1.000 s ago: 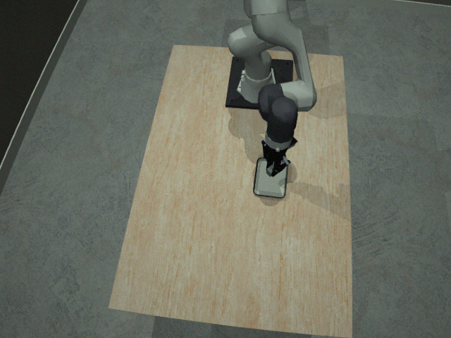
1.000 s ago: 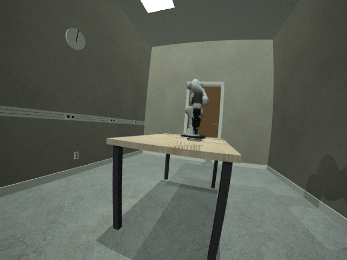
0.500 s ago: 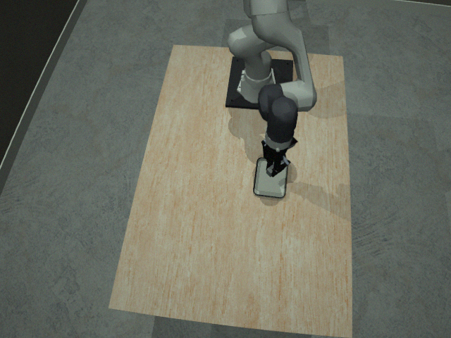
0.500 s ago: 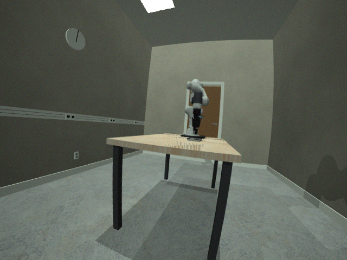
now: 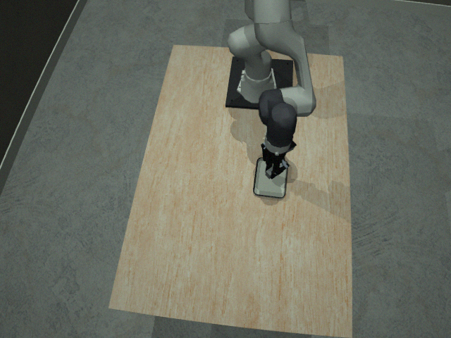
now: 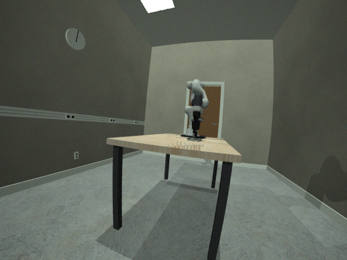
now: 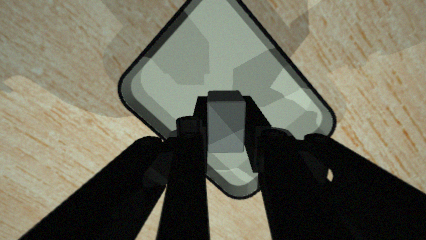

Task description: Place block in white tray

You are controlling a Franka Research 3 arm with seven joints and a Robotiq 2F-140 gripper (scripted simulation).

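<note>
Right now my hand is 6 cm above the white tray. Also, from my hand: small grey block 2 cm below.
</note>
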